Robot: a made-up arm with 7 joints. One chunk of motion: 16 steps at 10 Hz.
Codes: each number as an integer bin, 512 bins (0 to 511) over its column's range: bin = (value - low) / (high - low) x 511, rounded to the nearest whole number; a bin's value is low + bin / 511 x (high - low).
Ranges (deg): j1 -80..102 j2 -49..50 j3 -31..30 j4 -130..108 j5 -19..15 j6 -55..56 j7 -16..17
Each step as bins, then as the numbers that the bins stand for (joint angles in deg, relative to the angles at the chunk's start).
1 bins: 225 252 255 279 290 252 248
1 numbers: 0.14 -0.18 -0.56 -0.05 0.30 -0.26 0.02
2 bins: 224 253 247 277 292 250 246
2 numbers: -0.22 0.02 -1.51 -0.99 0.43 -0.69 -0.11
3 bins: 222 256 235 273 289 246 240
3 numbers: -0.93 0.60 -2.95 -2.85 0.23 -1.56 -0.50
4 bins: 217 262 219 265 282 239 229
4 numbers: -2.71 1.76 -4.86 -6.58 -0.24 -3.08 -1.21
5 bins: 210 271 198 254 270 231 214
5 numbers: -5.21 3.50 -7.36 -11.70 -1.04 -4.82 -2.18
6 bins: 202 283 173 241 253 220 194
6 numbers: -8.05 5.83 -10.35 -17.75 -2.17 -7.21 -3.47
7 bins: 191 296 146 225 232 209 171
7 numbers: -11.97 8.35 -13.57 -25.21 -3.56 -9.60 -4.96
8 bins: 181 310 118 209 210 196 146
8 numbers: -15.53 11.06 -16.91 -32.66 -5.03 -12.42 -6.57
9 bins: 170 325 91 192 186 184 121
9 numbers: -19.45 13.96 -20.14 -40.58 -6.62 -15.03 -8.19
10 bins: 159 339 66 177 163 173 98
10 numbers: -23.37 16.68 -23.12 -47.56 -8.15 -17.42 -9.67
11 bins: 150 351 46 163 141 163 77
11 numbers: -26.58 19.00 -25.51 -54.08 -9.62 -19.59 -11.03
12 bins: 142 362 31 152 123 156 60
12 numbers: -29.42 21.13 -27.30 -59.21 -10.82 -21.11 -12.13
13 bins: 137 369 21 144 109 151 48
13 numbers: -31.21 22.49 -28.49 -62.93 -11.75 -22.20 -12.90
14 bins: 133 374 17 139 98 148 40
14 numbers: -32.63 23.46 -28.97 -65.26 -12.48 -22.85 -13.42
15 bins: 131 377 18 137 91 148 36
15 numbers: -33.34 24.04 -28.85 -66.19 -12.95 -22.85 -13.68
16 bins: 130 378 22 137 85 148 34
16 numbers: -33.70 24.23 -28.37 -66.19 -13.34 -22.85 -13.80
